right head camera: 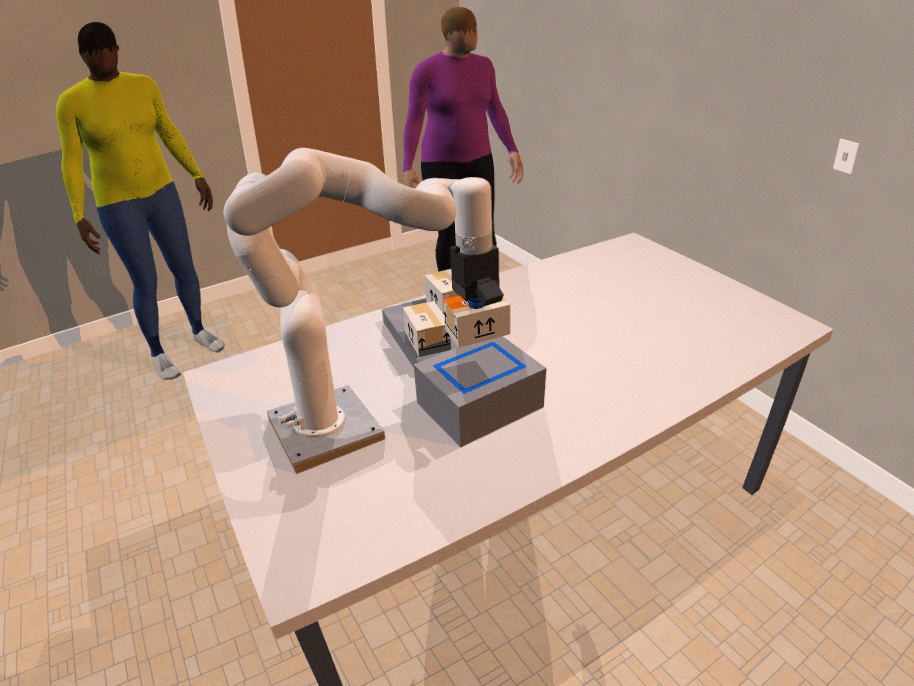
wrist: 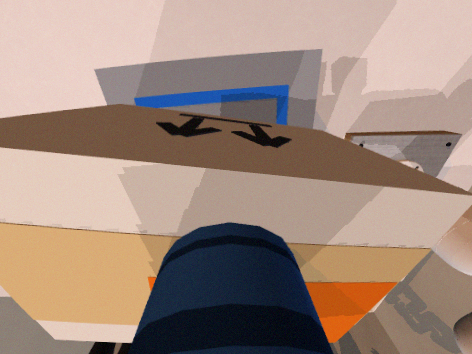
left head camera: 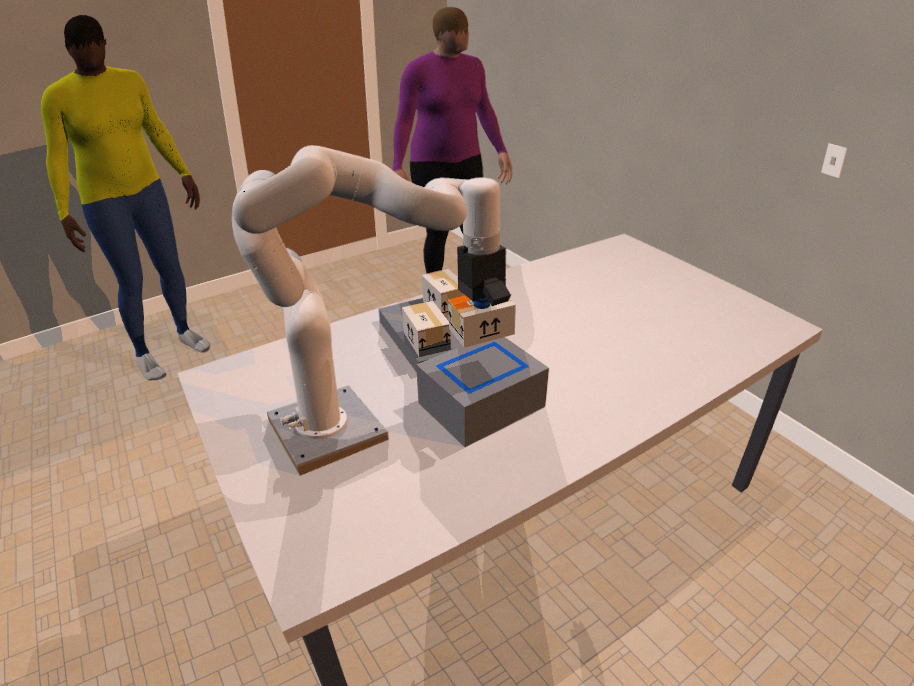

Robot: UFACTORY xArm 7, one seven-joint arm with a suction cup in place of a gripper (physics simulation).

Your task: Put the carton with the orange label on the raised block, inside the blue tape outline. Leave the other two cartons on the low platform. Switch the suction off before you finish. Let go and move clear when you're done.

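Where they show: hand, tool point: (right head camera: 476,309) (wrist: 229,238) (left head camera: 481,309); arm's base, link origin: (right head camera: 319,421) (left head camera: 321,422).
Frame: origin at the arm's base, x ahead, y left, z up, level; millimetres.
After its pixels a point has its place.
My suction cup (left head camera: 481,303) (right head camera: 476,303) (wrist: 230,290) is shut on the carton with the orange label (left head camera: 472,331) @[z 235, x 326, y -157 mm] (right head camera: 468,331) @[z 233, x 331, y -157 mm] (wrist: 75,185), touching its top. The carton hangs roughly level in the air, near the back edge of the raised block (left head camera: 509,404) @[z 39, x 397, y -209 mm] (right head camera: 505,407) @[z 31, x 396, y -209 mm] (wrist: 120,85) @[z 93, x 492, y -182 mm]. The blue tape outline (left head camera: 499,378) @[z 94, x 390, y -173 mm] (right head camera: 494,378) @[z 94, x 388, y -171 mm] (wrist: 210,94) @[z 94, x 390, y -173 mm] on the block's top is partly hidden by the carton in the wrist view. A plain carton (left head camera: 424,319) @[z 104, x 356, y 139 mm] (right head camera: 423,317) @[z 106, x 358, y 148 mm] and another carton (left head camera: 440,283) @[z 115, x 484, y 284 mm] (right head camera: 438,284) @[z 113, x 472, y 287 mm] stand on the low platform (left head camera: 392,314) @[z 21, x 348, y 341 mm] (right head camera: 395,316) @[z 21, x 344, y 330 mm].
The two plain cartons are close beside the held carton, on its left and behind it in the head views. The arm's base plate (left head camera: 361,437) @[z 1, x 65, y -99 mm] (right head camera: 358,437) @[z 1, x 65, y -102 mm] is left of the raised block on the table (left head camera: 649,317) @[z -26, x 1075, y -18 mm] (right head camera: 657,317) @[z -27, x 1082, y -23 mm]. Two people stand behind the table.
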